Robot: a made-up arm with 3 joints. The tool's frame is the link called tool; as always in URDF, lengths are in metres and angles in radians. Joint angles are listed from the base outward. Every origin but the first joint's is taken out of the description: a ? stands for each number. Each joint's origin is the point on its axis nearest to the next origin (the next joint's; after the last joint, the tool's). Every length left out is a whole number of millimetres.
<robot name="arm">
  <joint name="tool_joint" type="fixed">
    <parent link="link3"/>
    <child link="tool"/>
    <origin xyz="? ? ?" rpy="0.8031 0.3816 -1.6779"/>
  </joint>
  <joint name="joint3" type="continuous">
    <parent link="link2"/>
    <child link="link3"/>
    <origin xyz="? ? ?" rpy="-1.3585 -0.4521 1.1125"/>
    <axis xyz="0 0 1"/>
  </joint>
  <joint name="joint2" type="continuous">
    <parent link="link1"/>
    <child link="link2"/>
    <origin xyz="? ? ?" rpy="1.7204 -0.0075 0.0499"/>
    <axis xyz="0 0 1"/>
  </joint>
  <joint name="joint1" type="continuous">
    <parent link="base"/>
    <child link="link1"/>
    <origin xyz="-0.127 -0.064 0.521" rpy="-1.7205 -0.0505 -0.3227"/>
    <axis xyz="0 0 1"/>
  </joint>
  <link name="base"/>
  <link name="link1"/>
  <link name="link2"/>
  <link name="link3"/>
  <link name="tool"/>
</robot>
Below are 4 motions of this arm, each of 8 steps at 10 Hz.
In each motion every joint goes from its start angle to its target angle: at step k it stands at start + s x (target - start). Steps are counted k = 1, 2, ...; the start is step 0. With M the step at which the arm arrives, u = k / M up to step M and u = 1 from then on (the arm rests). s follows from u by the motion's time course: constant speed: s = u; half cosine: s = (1 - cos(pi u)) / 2; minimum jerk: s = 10 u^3 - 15 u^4 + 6 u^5.
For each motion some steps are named. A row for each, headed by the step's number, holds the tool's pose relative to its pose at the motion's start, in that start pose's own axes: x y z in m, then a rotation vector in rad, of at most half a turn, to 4 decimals.
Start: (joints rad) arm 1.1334 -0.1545 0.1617
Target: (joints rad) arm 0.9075 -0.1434 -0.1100
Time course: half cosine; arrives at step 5
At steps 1, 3, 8:
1: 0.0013 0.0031 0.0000 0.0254 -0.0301 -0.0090
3: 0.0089 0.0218 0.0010 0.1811 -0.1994 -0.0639
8: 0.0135 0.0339 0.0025 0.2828 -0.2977 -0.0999

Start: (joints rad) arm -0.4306 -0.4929 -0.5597
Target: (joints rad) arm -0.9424 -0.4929 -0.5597
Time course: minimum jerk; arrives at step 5
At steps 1, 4, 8:
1: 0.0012 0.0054 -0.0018 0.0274 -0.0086 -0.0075
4: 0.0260 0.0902 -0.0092 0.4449 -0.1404 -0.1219
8: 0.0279 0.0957 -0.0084 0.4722 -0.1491 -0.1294

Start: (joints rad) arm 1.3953 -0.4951 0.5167
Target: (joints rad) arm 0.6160 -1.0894 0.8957
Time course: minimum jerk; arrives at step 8
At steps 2, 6, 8:
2: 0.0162 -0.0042 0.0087 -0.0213 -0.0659 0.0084
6: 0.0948 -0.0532 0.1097 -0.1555 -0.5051 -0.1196
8: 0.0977 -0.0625 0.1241 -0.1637 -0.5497 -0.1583

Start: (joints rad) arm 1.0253 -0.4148 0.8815
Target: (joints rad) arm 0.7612 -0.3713 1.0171
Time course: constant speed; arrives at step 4
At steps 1, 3, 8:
1: 0.0074 0.0053 0.0093 0.0137 -0.0386 0.0376
3: 0.0201 0.0155 0.0297 0.0347 -0.1183 0.1137
8: 0.0253 0.0205 0.0407 0.0419 -0.1593 0.1519

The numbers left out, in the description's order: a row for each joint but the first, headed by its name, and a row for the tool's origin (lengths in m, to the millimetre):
tool: -0.030 0.024 0.000
joint3: 0.197 0.119 0.000
joint2: -0.029 -0.046 0.000

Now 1 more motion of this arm.
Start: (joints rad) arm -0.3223 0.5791 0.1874
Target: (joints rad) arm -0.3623 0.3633 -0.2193
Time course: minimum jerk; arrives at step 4
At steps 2, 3, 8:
2: 0.0095 -0.0146 -0.0038 0.0049 -0.2145 -0.1160
3: 0.0185 -0.0258 -0.0062 0.0180 -0.3909 -0.1971
8: 0.0211 -0.0287 -0.0067 0.0229 -0.4378 -0.2167

